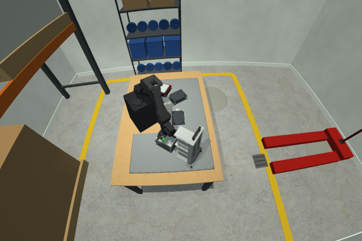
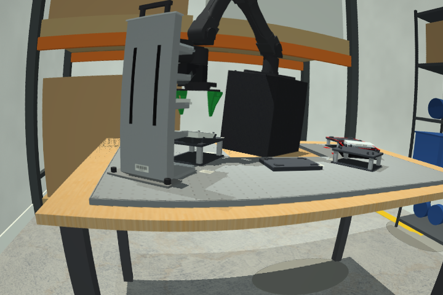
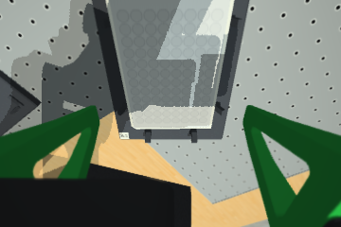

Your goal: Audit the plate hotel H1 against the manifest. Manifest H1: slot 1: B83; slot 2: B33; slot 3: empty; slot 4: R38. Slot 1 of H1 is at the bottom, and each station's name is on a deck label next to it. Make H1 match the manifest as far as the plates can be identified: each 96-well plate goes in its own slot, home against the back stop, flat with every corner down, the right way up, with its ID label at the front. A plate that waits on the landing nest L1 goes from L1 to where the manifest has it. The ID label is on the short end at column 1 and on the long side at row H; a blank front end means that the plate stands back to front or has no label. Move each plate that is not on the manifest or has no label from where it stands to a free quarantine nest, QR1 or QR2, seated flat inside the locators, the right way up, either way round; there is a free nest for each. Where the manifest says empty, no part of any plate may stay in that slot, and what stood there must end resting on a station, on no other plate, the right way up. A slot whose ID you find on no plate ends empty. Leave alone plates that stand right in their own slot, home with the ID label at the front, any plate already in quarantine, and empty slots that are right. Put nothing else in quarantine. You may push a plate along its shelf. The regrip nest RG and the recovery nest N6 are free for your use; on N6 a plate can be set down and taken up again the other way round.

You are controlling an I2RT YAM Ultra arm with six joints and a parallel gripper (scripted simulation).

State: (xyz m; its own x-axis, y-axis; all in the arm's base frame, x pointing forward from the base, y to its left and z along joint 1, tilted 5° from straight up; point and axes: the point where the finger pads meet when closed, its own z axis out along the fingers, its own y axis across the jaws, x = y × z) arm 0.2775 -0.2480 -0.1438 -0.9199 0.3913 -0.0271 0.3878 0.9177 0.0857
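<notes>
Right now my hand is 10 mm past the dark regrip nest and 80 mm above it. Also, from my hand: RG label (100 mm behind, 40 mm to the left, 140 mm below); grey plate hotel H1 (230 mm ahead, 100 mm to the right, 50 mm above); H1 deck label (150 mm ahead, 40 mm to the left, 140 mm below).
</notes>
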